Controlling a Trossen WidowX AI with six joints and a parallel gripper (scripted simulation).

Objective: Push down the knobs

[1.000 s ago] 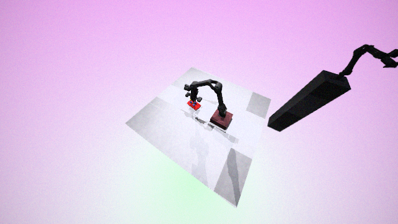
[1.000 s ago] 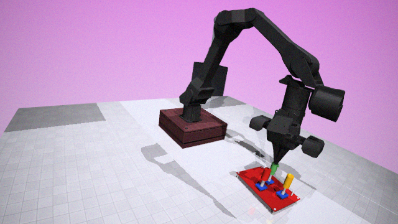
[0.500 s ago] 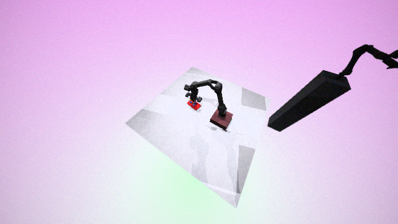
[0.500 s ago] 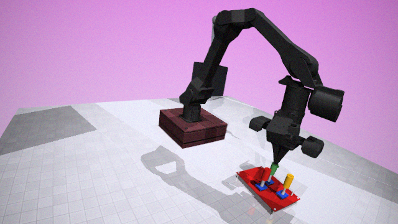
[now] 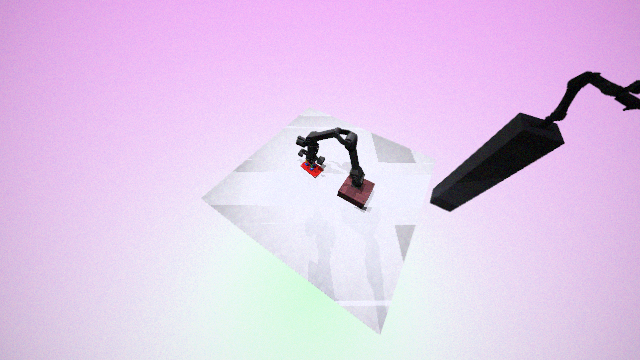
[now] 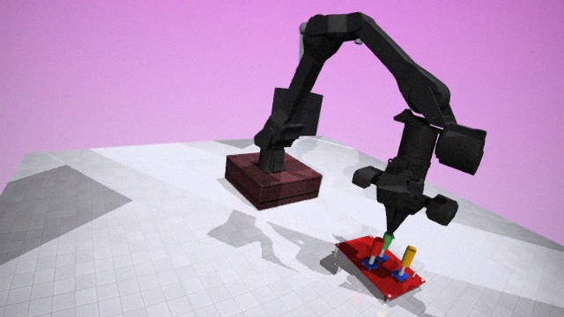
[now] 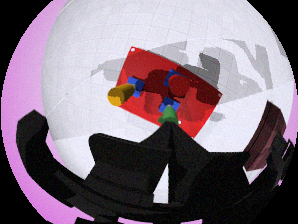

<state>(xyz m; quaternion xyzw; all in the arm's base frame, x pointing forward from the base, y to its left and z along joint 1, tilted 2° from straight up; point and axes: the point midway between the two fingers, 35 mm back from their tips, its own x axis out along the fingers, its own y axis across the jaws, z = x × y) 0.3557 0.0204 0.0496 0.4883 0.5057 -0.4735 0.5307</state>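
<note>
The yellow knob lies 60 mm ahead of my gripper tip, 20 mm to the right of it and 10 mm below it. The rest, counted from my gripper tip: green knob (10 mm below).
</note>
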